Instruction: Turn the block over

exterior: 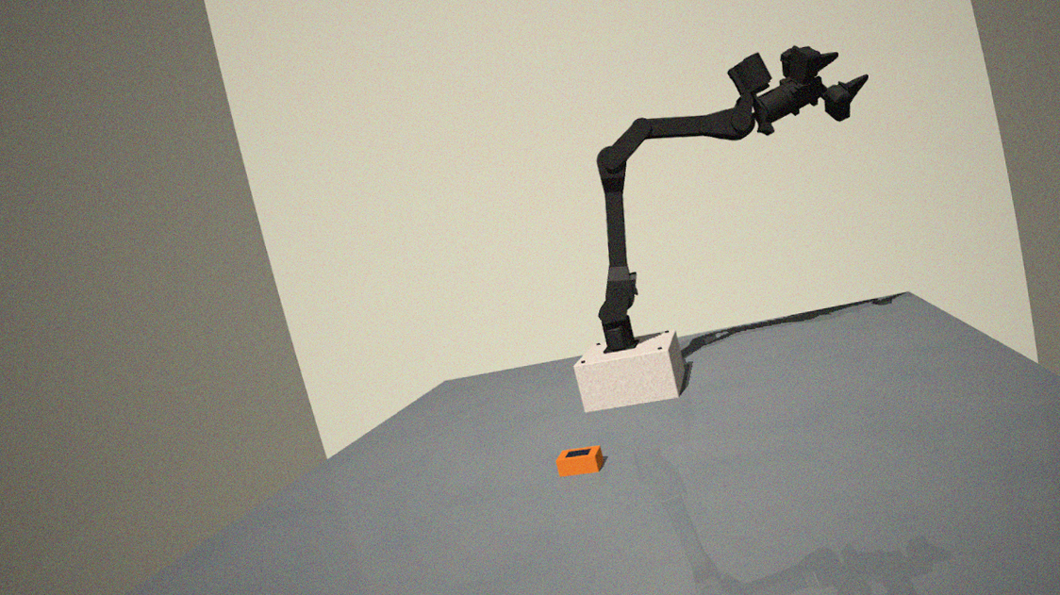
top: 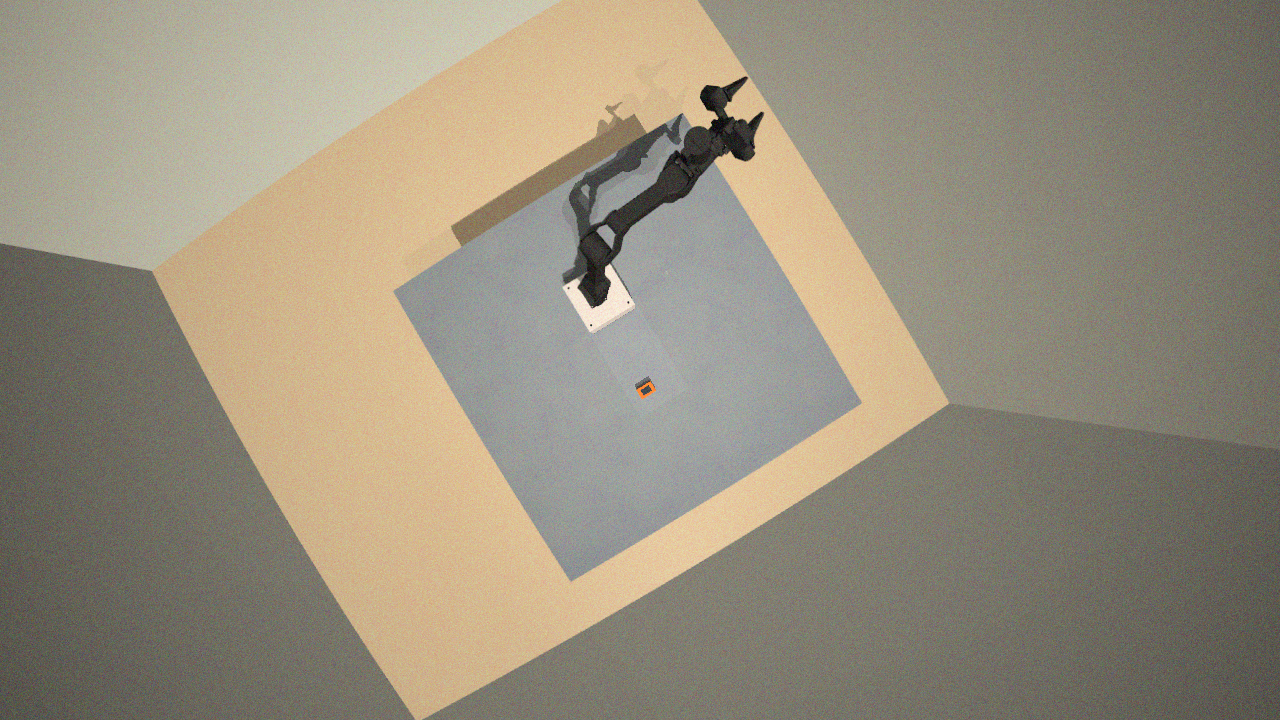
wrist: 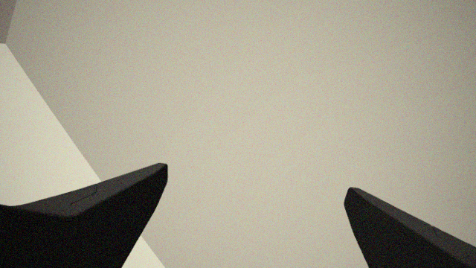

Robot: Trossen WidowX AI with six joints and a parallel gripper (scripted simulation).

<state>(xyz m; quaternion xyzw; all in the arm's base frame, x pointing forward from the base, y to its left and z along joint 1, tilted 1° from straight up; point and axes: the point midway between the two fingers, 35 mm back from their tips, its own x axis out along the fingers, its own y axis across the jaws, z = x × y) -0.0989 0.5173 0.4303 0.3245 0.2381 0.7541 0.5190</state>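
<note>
The orange block is 570 mm to the right of my gripper tip, 510 mm below it and 480 mm ahead of it.
</note>
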